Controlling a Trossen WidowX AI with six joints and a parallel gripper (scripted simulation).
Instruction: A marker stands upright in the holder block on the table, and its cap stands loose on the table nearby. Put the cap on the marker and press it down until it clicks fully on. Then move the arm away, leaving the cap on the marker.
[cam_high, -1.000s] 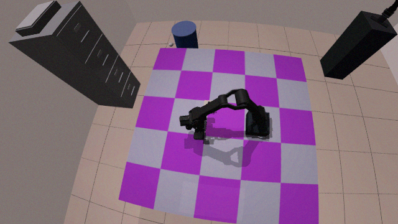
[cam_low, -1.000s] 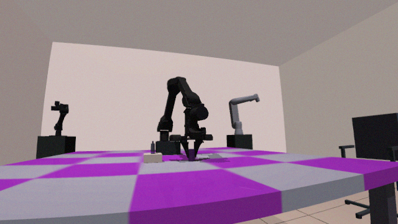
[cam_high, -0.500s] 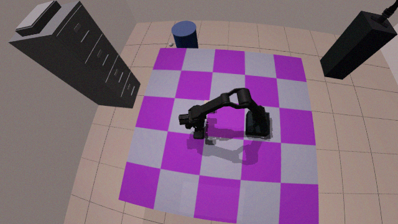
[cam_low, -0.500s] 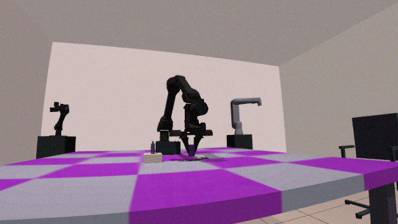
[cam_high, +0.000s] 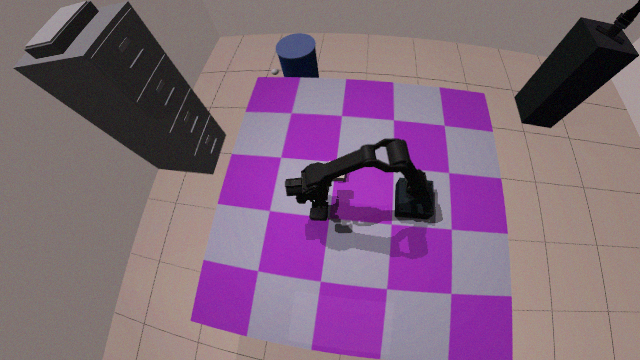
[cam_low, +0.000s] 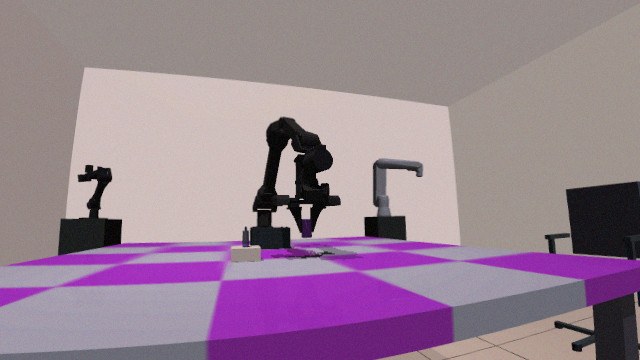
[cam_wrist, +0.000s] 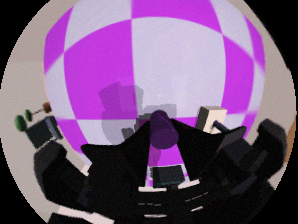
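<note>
Now: gripper tip 30 mm past the cream holder block, 160 mm to the left of it and 50 mm above it. Also, from my gripper tip: purple cap 10 mm above.
</note>
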